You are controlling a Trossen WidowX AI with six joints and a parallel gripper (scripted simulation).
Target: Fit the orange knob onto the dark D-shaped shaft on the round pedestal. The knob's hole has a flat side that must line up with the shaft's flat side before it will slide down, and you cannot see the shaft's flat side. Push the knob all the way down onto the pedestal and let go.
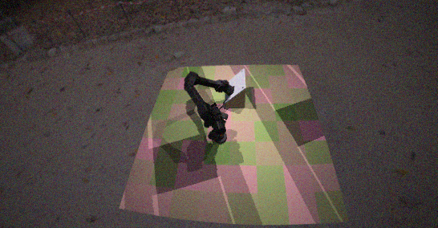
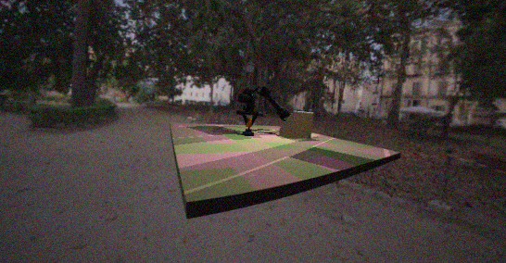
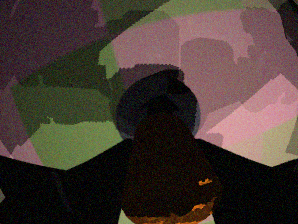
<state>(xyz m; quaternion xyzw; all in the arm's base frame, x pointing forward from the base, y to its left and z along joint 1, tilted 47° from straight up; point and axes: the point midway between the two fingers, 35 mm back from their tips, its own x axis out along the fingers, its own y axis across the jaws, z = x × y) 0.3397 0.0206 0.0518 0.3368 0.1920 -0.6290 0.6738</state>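
Right now the orange knob is 2 cm above my gripper tip. The rest, counted from my gripper tip: round dark pedestal (4 cm below).
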